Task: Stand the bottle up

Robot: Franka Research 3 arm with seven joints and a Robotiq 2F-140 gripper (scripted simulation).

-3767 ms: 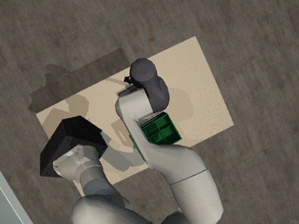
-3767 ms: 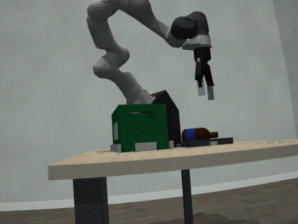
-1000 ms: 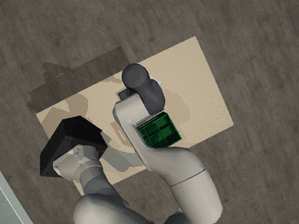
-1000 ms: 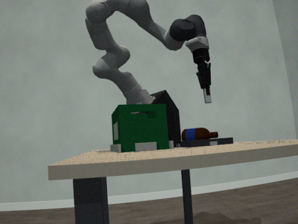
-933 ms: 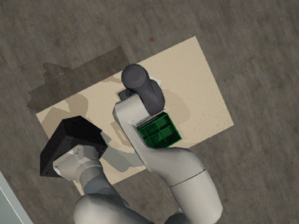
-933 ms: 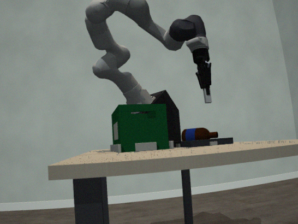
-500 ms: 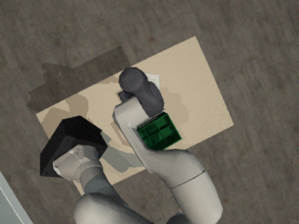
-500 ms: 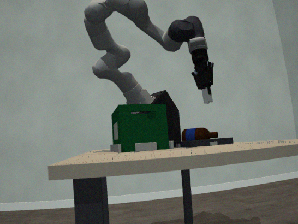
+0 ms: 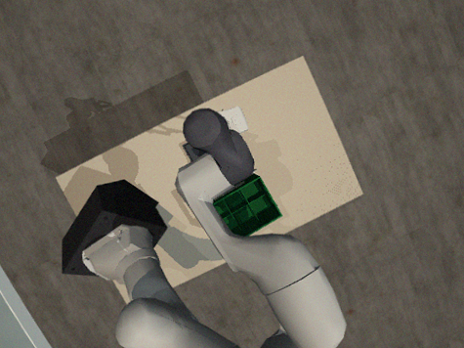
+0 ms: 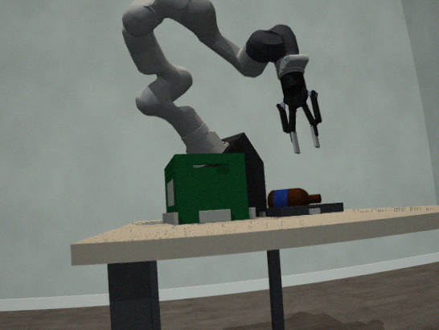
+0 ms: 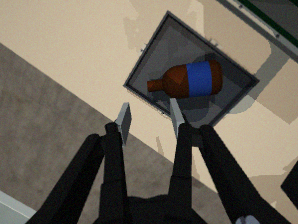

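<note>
Now: hand 18 cm above the bottle, 4 cm to the left of it and 3 cm past it. Also, from my hand: dark grey tray 20 cm below, 5 cm behind, 4 cm to the right; then green crate 31 cm to the right, 13 cm below, 6 cm behind.
</note>
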